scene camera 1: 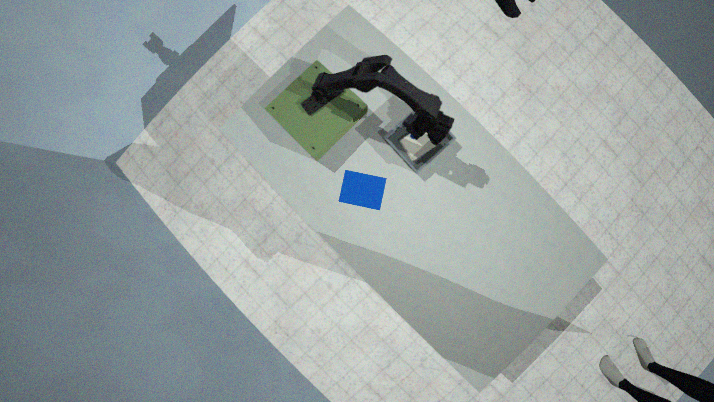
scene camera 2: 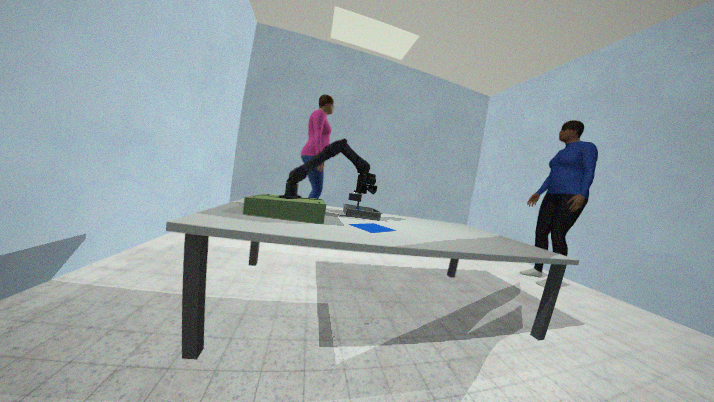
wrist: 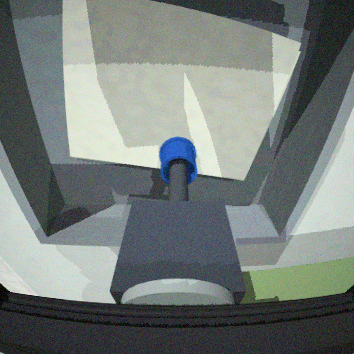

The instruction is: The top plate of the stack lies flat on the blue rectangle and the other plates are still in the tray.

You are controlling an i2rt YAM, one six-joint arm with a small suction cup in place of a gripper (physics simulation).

In view: my suction cup [wrist: 174, 147], a tray [scene camera 1: 399, 131] and a blue rectangle [scene camera 1: 359, 189].
The tray shows as well in the wrist view [wrist: 68, 200].
